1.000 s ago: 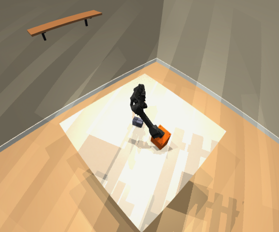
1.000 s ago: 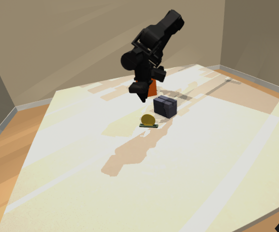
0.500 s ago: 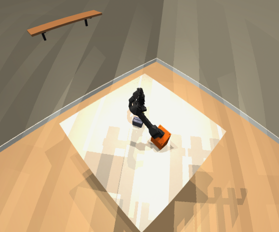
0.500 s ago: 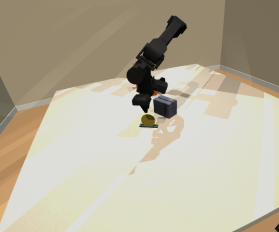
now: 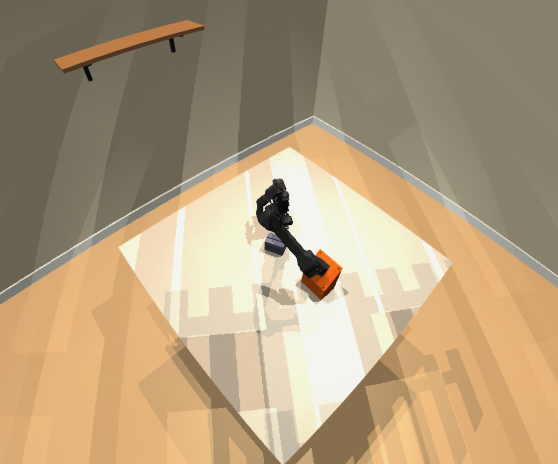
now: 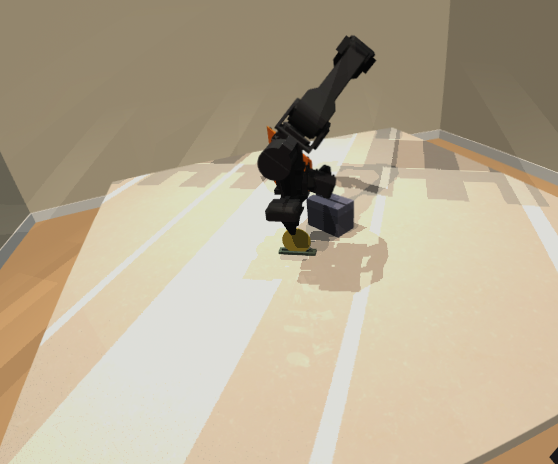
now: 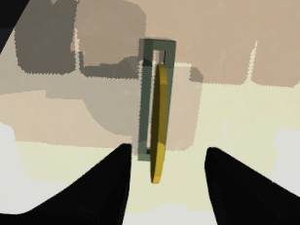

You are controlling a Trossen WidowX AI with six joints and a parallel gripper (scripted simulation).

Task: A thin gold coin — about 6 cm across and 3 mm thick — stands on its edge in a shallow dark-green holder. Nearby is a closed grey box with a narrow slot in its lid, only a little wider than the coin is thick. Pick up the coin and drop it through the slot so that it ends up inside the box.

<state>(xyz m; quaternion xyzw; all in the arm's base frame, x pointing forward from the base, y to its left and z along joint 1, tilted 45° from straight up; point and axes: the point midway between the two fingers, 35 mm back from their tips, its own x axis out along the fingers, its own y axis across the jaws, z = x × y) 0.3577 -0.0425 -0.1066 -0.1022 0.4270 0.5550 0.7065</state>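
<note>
Now: the gold coin 3 cm below my gripper tip.
</note>
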